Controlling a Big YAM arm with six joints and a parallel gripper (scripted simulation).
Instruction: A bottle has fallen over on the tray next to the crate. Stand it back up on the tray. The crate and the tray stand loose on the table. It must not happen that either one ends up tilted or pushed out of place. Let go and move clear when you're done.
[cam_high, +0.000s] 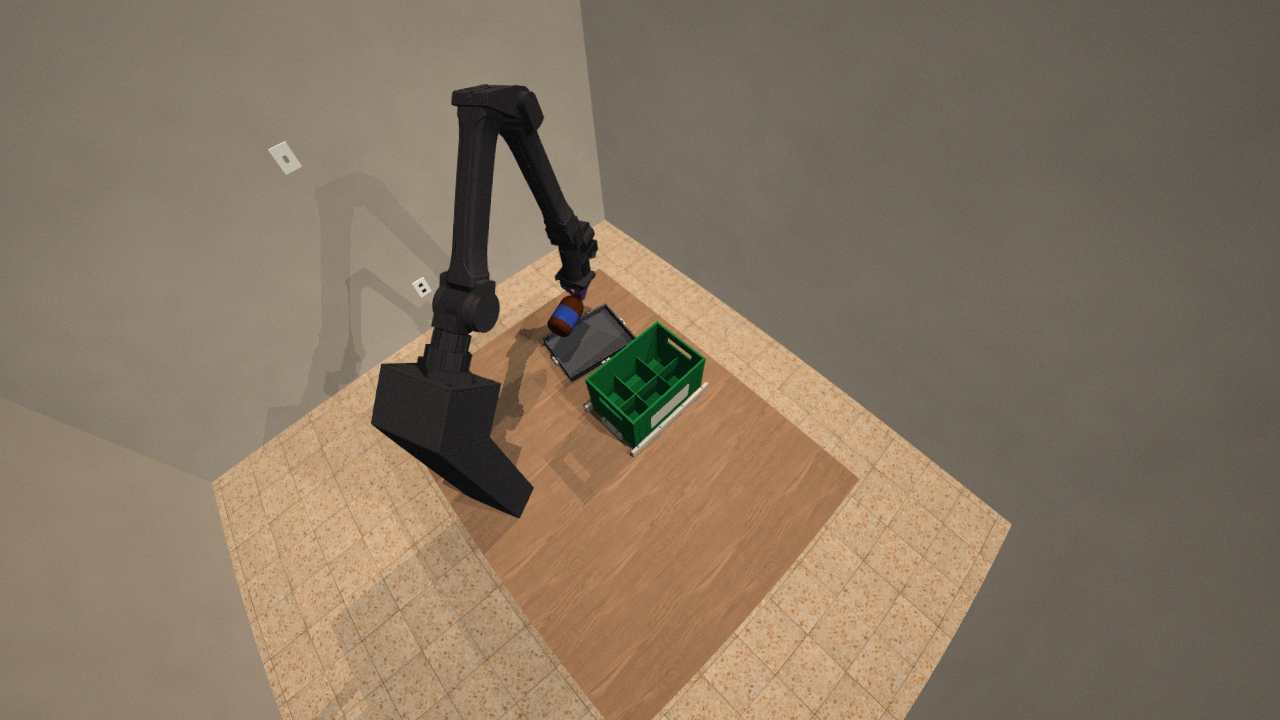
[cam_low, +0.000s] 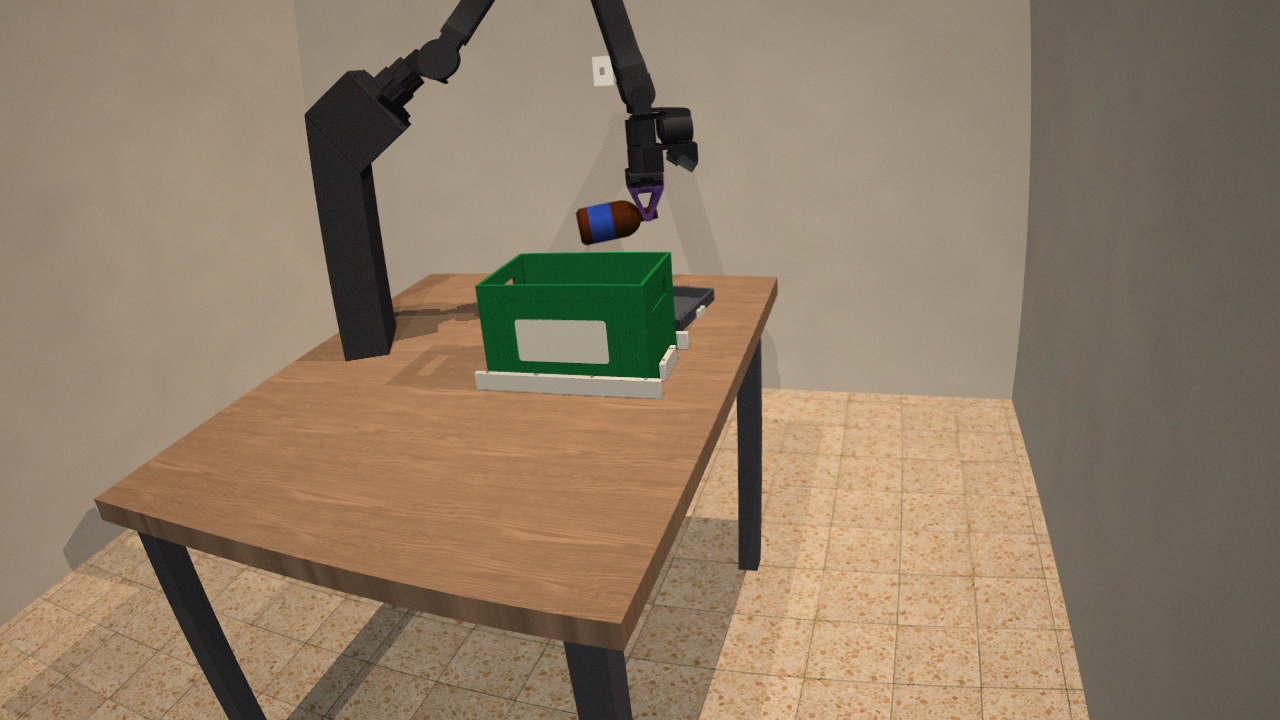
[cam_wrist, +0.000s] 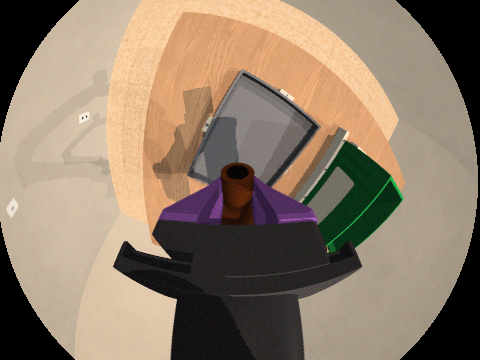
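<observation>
Now: the brown bottle 40 mm behind my hand and 40 mm to the right of it. From my hand the other things lie so: green crate: 120 mm ahead, 300 mm to the right, 100 mm below; then tray: 40 mm to the right, 170 mm below.
</observation>
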